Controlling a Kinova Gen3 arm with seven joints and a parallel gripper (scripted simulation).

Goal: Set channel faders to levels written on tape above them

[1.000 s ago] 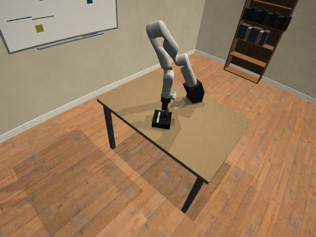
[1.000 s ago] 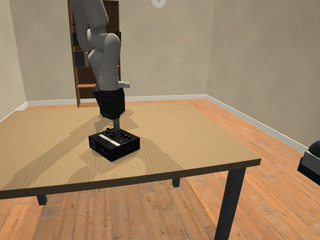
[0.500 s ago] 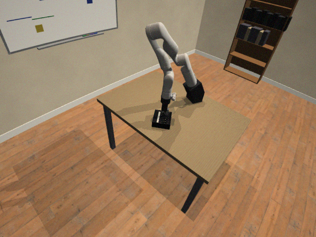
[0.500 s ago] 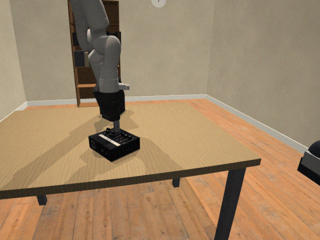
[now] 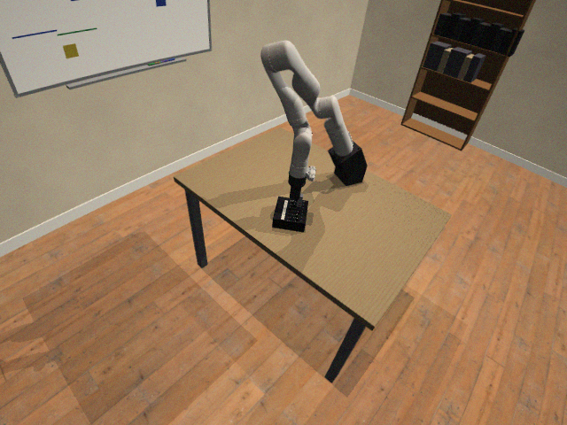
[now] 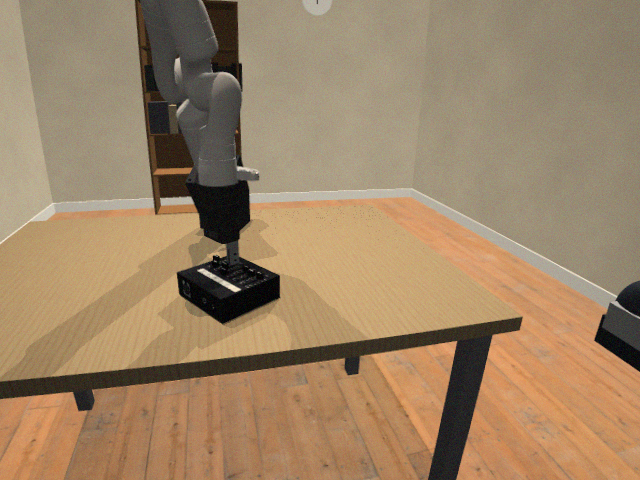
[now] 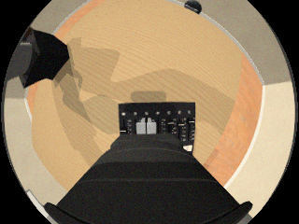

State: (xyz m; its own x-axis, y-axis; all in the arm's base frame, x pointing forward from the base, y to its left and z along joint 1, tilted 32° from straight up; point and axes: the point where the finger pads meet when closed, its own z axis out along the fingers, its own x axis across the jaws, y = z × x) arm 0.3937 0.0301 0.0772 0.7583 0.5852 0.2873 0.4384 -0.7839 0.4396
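Right now the fader is 40 mm to the right of my hand and 10 mm below it.
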